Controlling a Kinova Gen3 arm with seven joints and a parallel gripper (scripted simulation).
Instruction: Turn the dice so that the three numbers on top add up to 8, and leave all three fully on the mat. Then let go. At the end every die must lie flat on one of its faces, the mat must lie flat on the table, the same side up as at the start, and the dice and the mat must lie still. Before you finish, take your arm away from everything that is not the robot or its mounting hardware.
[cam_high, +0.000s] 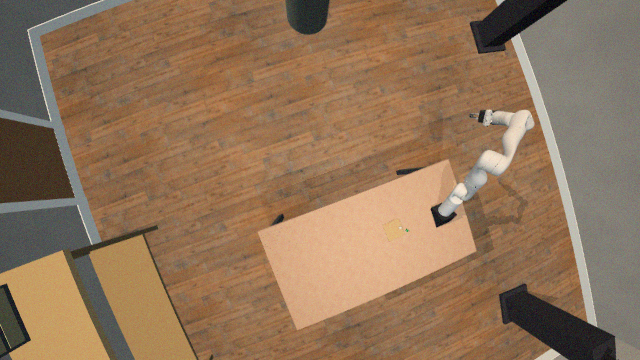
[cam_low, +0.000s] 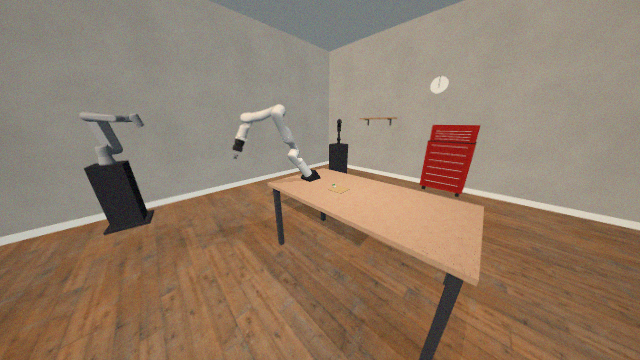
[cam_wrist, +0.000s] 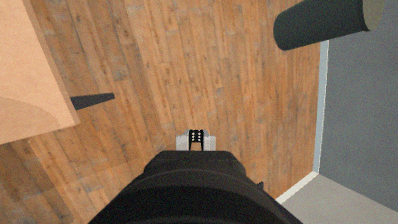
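Right now my hand is 72 cm to the right of the green die, 48 cm short of it and 30 cm above it. The rest, counted from my hand: black die: 1 cm to the right, 1 cm below; then tan mat: 68 cm to the left, 58 cm ahead, 30 cm below; then white die: 68 cm to the left, 53 cm ahead, 29 cm below.
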